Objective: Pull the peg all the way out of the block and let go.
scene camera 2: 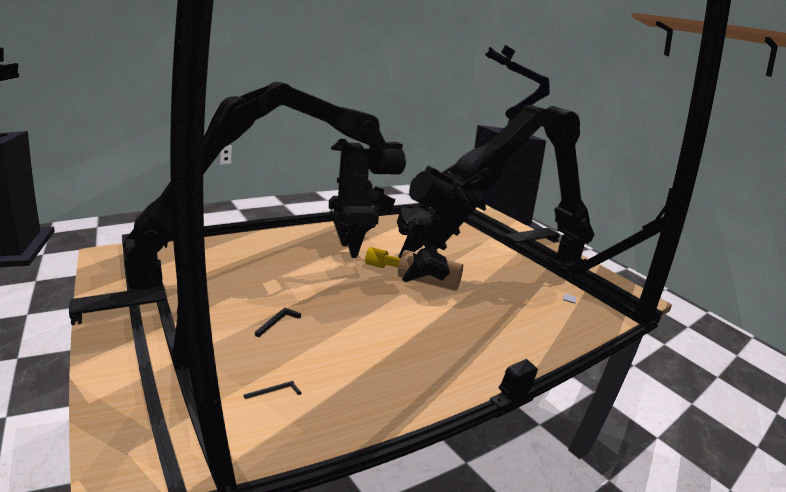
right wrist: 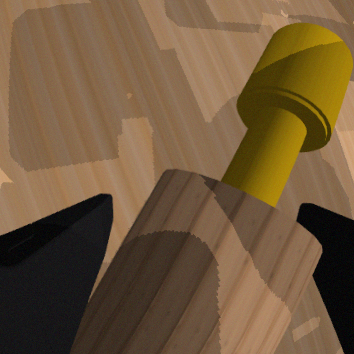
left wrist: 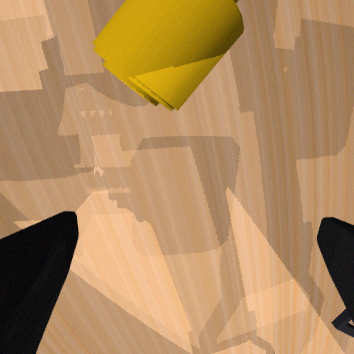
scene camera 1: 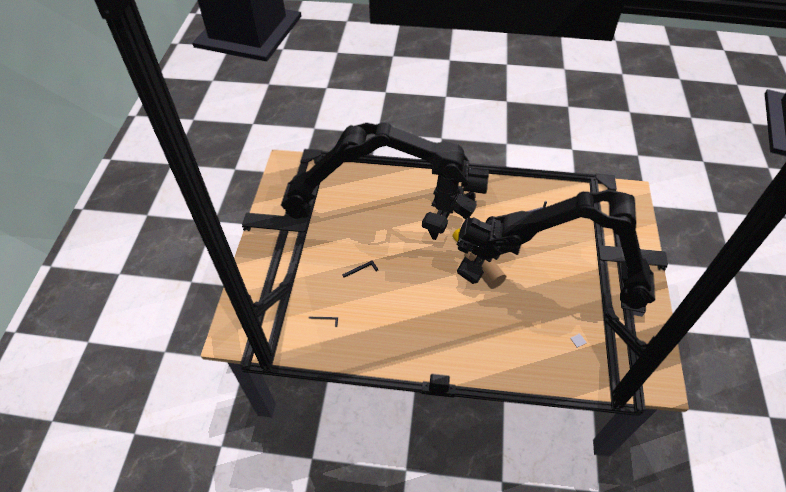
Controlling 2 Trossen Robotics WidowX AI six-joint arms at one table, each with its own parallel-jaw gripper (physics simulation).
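Pixels of known places: left gripper, fingertip midpoint: [scene camera 2: 349,251] [left wrist: 202,227]; right gripper, fingertip midpoint: [scene camera 2: 402,269] [right wrist: 207,211] [scene camera 1: 470,254]; left arm's base, link origin: [scene camera 2: 144,285] [scene camera 1: 297,212]; right arm's base, link origin: [scene camera 2: 568,258] [scene camera 1: 633,300].
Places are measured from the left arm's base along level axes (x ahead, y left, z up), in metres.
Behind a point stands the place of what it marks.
A brown cylindrical wooden block [scene camera 1: 494,274] @(x 0.602, y -0.071, z 0.035 m) [scene camera 2: 452,275] @(x 0.591, y -0.084, z 0.021 m) [right wrist: 200,280] @(x 0.534, y -0.016, z 0.034 m) is tilted between the fingers of my right gripper [scene camera 1: 471,256] @(x 0.524, y 0.002, z -0.002 m) [scene camera 2: 406,266] @(x 0.524, y 0.002, z -0.002 m) [right wrist: 207,211] @(x 0.524, y 0.002, z -0.002 m), which is shut on it. A yellow peg [scene camera 1: 456,235] @(x 0.472, y 0.039, z 0.019 m) [scene camera 2: 377,257] @(x 0.479, y 0.029, z 0.015 m) [left wrist: 170,45] @(x 0.481, y 0.049, z 0.025 m) [right wrist: 300,75] @(x 0.487, y 0.034, z 0.024 m) sticks out of the block's end; its thick head and part of its thinner shaft show, and the rest is inside the block. My left gripper [scene camera 1: 449,227] @(x 0.422, y 0.041, z 0.026 m) [scene camera 2: 353,249] @(x 0.422, y 0.041, z 0.026 m) [left wrist: 202,227] @(x 0.422, y 0.041, z 0.026 m) is open and empty, beside the peg's head and apart from it. In the left wrist view the head lies beyond the fingertips.
Two black L-shaped pieces [scene camera 1: 359,268] @(x 0.238, y -0.128, z -0.013 m) [scene camera 2: 278,320] @(x 0.247, y -0.123, z -0.017 m) lie on the wooden table [scene camera 1: 406,342] @(x 0.427, y -0.305, z -0.019 m) [scene camera 2: 348,400] @(x 0.301, y -0.341, z -0.019 m). A small pale square [scene camera 1: 578,340] @(x 0.851, y -0.173, z -0.016 m) [scene camera 2: 569,298] @(x 0.848, y -0.174, z -0.016 m) lies near the right side. A black box [scene camera 1: 439,383] @(x 0.539, y -0.411, z 0.034 m) [scene camera 2: 518,377] @(x 0.520, y -0.417, z 0.032 m) sits on the front rail. Black frame posts rise at the sides.
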